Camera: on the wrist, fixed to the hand. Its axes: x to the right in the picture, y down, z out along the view.
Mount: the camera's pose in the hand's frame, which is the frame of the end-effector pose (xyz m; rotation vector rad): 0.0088 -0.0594 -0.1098 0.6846 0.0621 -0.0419
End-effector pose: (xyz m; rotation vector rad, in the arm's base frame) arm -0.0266 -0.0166 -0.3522 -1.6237 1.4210 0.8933
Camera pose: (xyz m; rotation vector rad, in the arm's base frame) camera 0.0346 -0.1149 -0.3048 -1.1542 1.5084 0.2715
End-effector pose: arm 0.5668 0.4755 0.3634 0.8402 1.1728 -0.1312
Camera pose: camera 0.4575 0.5072 0.3114 1.4244 1.2159 -0.5665
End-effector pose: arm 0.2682 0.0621 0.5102 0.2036 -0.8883 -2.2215
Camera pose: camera 0.2704 0.0268 0.3902 0.6062 -1.5911 -1.8549
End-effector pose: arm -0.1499 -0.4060 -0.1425 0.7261 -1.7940 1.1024
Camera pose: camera -0.0638 -0.3332 -0.0881 1.1012 -1.3268 1.7120
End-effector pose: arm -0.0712 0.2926 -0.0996 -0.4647 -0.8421 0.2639
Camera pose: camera 0.0210 0.2128 -0.1276 0.1839 -0.6492 0.4729
